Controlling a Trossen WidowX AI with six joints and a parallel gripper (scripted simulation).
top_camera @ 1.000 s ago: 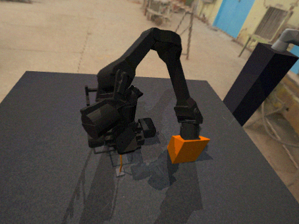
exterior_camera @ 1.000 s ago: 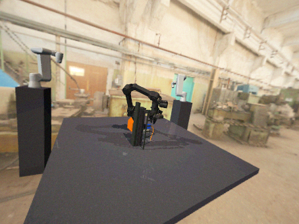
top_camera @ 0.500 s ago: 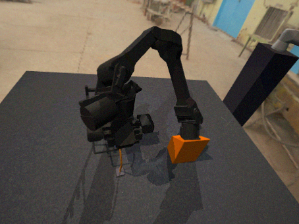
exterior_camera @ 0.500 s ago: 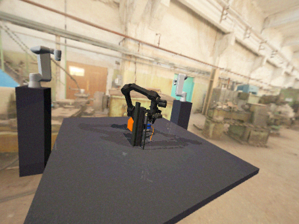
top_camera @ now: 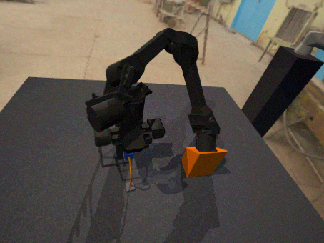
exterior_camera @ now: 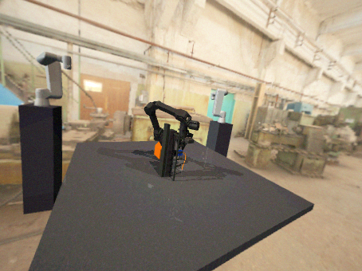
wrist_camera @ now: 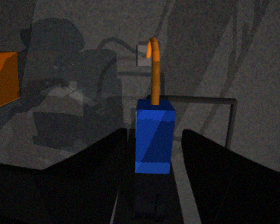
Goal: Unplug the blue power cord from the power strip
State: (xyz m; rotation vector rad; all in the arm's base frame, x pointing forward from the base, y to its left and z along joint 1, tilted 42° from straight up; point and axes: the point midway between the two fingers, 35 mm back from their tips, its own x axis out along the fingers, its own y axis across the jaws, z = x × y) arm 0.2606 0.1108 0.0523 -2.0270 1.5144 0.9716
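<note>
My gripper tip is 3 cm to the left of the blue plug, 1 cm short of it and 1 cm above it.
</note>
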